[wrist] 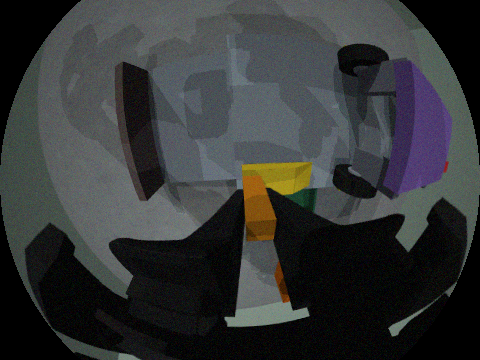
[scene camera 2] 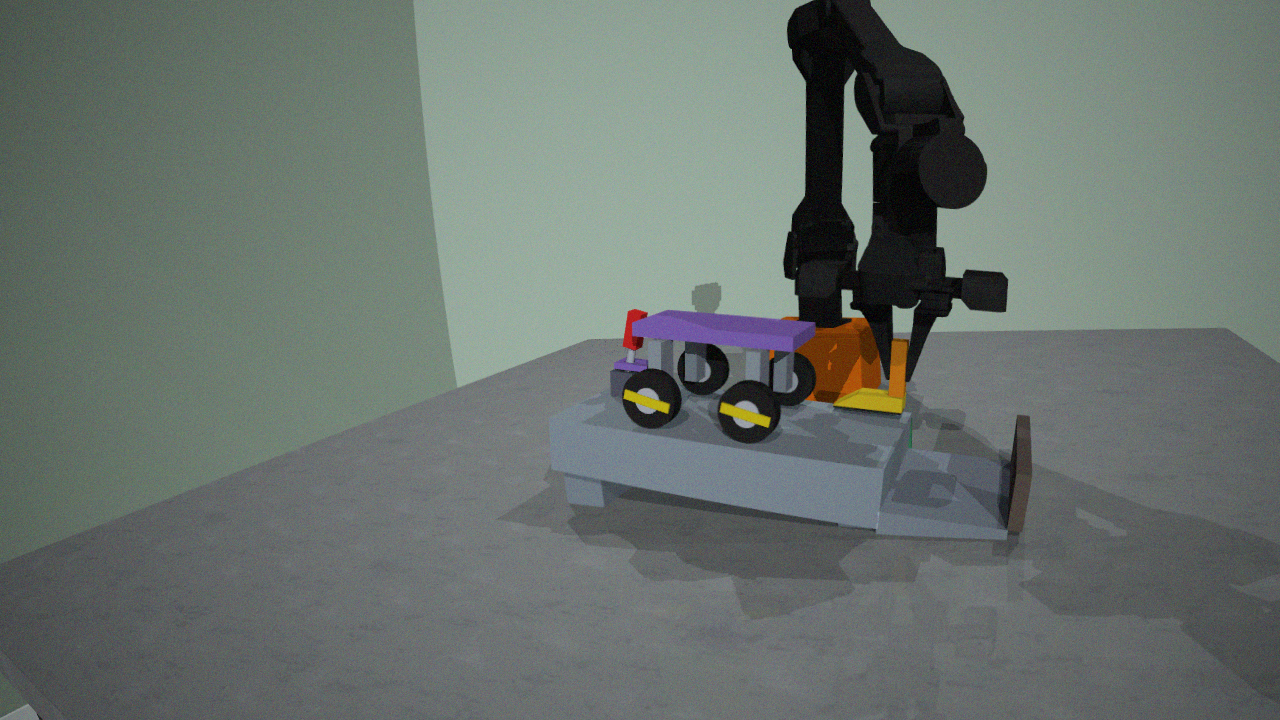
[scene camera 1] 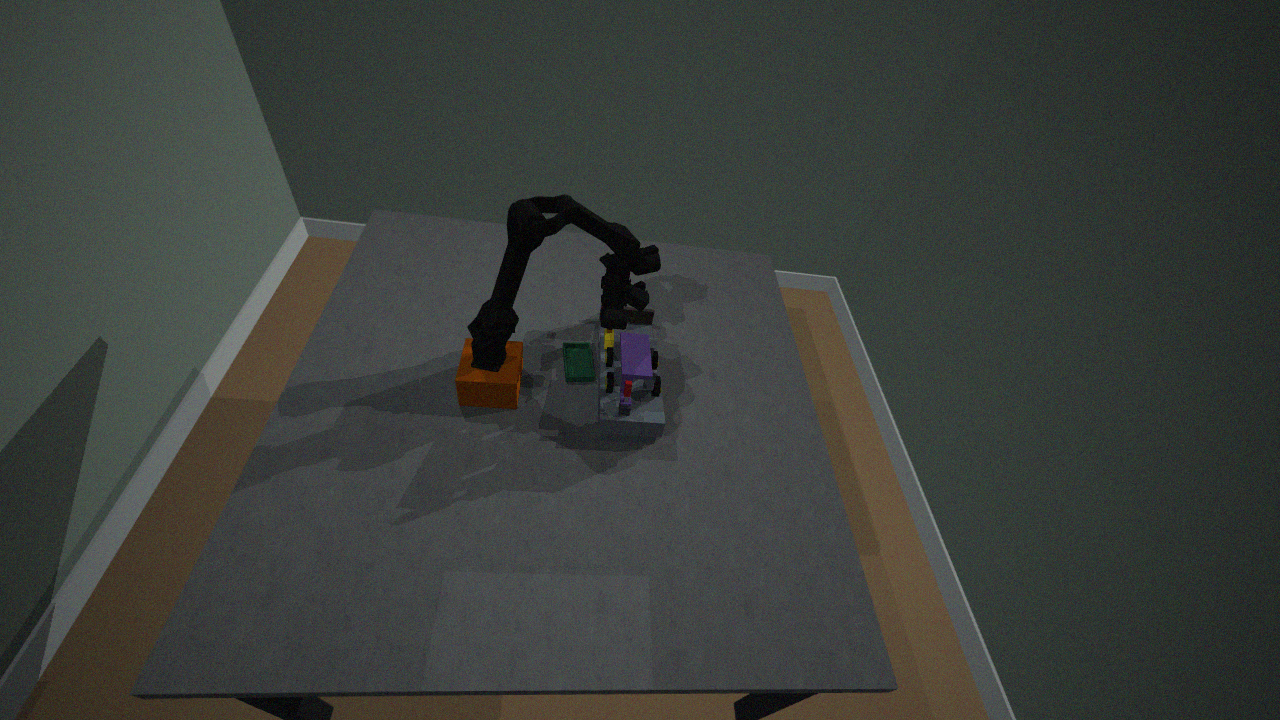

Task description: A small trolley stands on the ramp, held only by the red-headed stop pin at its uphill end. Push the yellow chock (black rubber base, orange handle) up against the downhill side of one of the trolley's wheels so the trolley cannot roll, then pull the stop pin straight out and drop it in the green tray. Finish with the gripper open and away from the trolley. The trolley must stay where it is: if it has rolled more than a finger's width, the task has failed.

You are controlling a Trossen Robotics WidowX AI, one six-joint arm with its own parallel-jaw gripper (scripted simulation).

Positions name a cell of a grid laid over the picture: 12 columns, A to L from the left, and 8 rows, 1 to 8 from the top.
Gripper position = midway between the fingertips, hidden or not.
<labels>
my gripper: wrist G5; scene camera 2 I5; scene camera 1 F4
trolley: wrist K3; scene camera 2 H5; scene camera 1 F4
</labels>
